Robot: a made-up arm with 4 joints. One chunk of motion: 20 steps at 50 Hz.
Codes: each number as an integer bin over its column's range. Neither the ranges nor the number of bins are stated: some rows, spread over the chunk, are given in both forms.
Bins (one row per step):
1: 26 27 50 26 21 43
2: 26 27 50 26 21 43
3: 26 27 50 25 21 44
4: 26 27 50 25 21 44
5: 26 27 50 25 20 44
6: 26 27 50 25 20 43
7: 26 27 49 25 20 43
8: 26 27 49 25 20 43
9: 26 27 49 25 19 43
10: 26 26 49 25 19 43
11: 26 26 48 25 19 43
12: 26 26 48 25 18 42
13: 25 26 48 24 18 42
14: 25 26 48 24 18 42
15: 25 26 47 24 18 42
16: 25 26 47 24 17 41
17: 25 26 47 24 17 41
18: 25 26 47 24 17 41
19: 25 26 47 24 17 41
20: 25 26 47 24 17 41
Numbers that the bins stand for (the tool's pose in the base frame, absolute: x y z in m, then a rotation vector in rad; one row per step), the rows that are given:
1: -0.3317 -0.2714 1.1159 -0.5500 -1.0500 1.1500
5: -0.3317 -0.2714 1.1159 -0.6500 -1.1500 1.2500
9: -0.3317 -0.2714 1.0556 -0.6500 -1.2500 1.1500
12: -0.3317 -0.3317 0.9952 -0.6500 -1.3500 1.0500
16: -0.3921 -0.3317 0.9349 -0.7500 -1.4500 0.9500
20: -0.3921 -0.3317 0.9349 -0.7500 -1.4500 0.9500
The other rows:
2: -0.3317 -0.2714 1.1159 -0.5500 -1.0500 1.1500
3: -0.3317 -0.2714 1.1159 -0.6500 -1.0500 1.2500
4: -0.3317 -0.2714 1.1159 -0.6500 -1.0500 1.2500
6: -0.3317 -0.2714 1.1159 -0.6500 -1.1500 1.1500
7: -0.3317 -0.2714 1.0556 -0.6500 -1.1500 1.1500
8: -0.3317 -0.2714 1.0556 -0.6500 -1.1500 1.1500
10: -0.3317 -0.3317 1.0556 -0.6500 -1.2500 1.1500
11: -0.3317 -0.3317 0.9952 -0.6500 -1.2500 1.1500
13: -0.3921 -0.3317 0.9952 -0.7500 -1.3500 1.0500
14: -0.3921 -0.3317 0.9952 -0.7500 -1.3500 1.0500
15: -0.3921 -0.3317 0.9349 -0.7500 -1.3500 1.0500
17: -0.3921 -0.3317 0.9349 -0.7500 -1.4500 0.9500
18: -0.3921 -0.3317 0.9349 -0.7500 -1.4500 0.9500
19: -0.3921 -0.3317 0.9349 -0.7500 -1.4500 0.9500

